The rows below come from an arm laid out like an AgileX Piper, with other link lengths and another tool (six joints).
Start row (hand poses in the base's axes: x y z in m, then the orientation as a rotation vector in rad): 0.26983 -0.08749 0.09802 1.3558 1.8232 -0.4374
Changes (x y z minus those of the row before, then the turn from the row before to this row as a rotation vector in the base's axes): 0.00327 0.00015 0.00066 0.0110 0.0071 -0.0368; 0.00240 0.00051 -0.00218 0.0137 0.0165 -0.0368; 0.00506 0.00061 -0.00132 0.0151 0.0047 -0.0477; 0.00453 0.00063 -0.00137 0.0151 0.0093 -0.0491; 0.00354 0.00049 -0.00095 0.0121 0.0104 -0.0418; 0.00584 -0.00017 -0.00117 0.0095 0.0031 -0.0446; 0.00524 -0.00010 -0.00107 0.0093 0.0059 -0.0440; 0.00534 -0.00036 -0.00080 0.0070 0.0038 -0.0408; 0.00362 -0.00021 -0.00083 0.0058 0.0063 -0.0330; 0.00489 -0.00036 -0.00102 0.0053 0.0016 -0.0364; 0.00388 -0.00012 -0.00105 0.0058 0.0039 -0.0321; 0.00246 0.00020 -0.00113 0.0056 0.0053 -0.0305; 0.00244 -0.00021 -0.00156 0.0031 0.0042 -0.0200
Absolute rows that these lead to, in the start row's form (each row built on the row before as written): 0.27310 -0.08734 0.09868 1.3988 1.8113 -0.4526; 0.27550 -0.08683 0.09650 1.4437 1.8075 -0.4729; 0.28056 -0.08622 0.09518 1.5000 1.7872 -0.4881; 0.28509 -0.08559 0.09381 1.5575 1.7683 -0.5077; 0.28863 -0.08510 0.09286 1.6058 1.7528 -0.5271; 0.29447 -0.08527 0.09169 1.6548 1.7276 -0.5434; 0.29971 -0.08537 0.09062 1.7028 1.7038 -0.5621; 0.30505 -0.08573 0.08982 1.7459 1.6788 -0.5790; 0.30867 -0.08594 0.08899 1.7806 1.6603 -0.5957; 0.31356 -0.08630 0.08797 1.8180 1.6351 -0.6096; 0.31744 -0.08642 0.08692 1.8515 1.6146 -0.6235; 0.31990 -0.08622 0.08579 1.8832 1.5957 -0.6382; 0.32234 -0.08643 0.08423 1.9035 1.5832 -0.6490
